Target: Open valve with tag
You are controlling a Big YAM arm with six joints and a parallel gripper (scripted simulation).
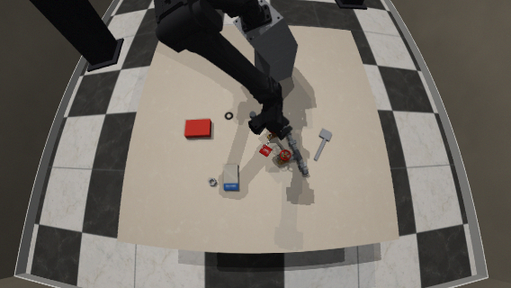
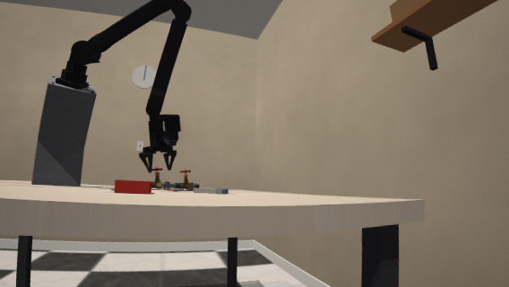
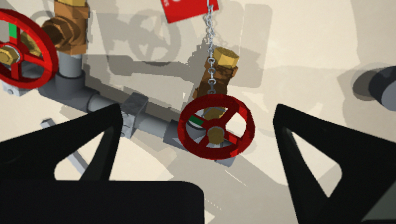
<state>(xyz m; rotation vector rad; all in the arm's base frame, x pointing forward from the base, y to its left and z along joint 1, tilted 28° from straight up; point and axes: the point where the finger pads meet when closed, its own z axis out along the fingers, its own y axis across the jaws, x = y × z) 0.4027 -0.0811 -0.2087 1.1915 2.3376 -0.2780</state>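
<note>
My gripper is now 50 mm short of the red tag, 50 mm to the left of it and 80 mm above it. Also, from my hand: blue box (150 mm ahead, 210 mm to the right, 70 mm below); then red block (90 mm behind, 340 mm to the right, 70 mm below); then grey hammer-like tool (50 mm ahead, 230 mm to the left, 80 mm below).
</note>
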